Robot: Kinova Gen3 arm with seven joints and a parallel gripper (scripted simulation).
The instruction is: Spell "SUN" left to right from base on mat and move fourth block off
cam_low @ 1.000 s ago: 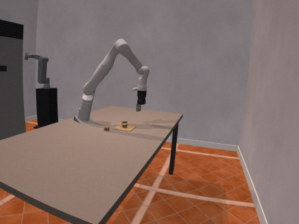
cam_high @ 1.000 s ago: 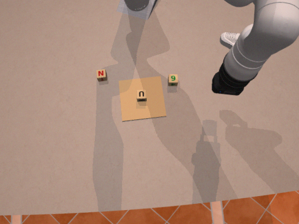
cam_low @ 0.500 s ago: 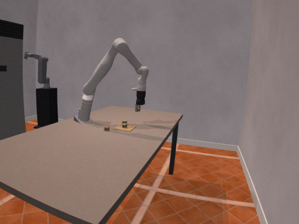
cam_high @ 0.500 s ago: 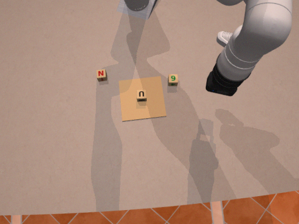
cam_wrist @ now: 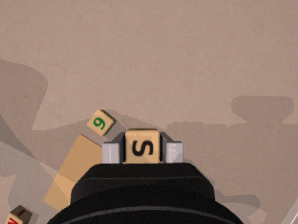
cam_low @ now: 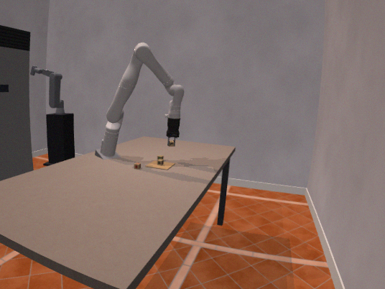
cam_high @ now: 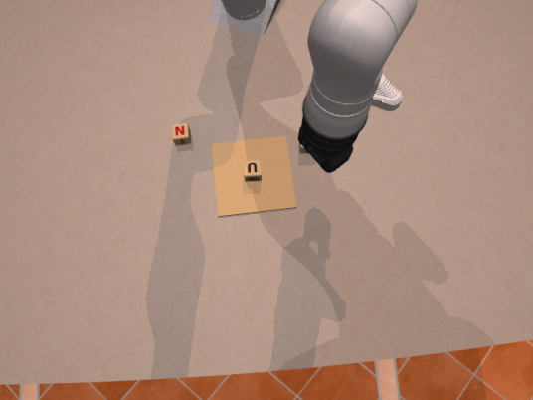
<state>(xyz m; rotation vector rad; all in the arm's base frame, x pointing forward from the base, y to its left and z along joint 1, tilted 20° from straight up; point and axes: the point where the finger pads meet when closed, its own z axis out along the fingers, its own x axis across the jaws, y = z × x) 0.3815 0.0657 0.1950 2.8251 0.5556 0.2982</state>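
The U block is 40 mm behind my hand, 120 mm to the right of it and 100 mm below it. The rest, counted from my hand: mat 40 mm behind, 120 mm to the right, 110 mm below; then S block right at my hand; then green 9 block 70 mm behind, 10 mm to the right, 100 mm below.
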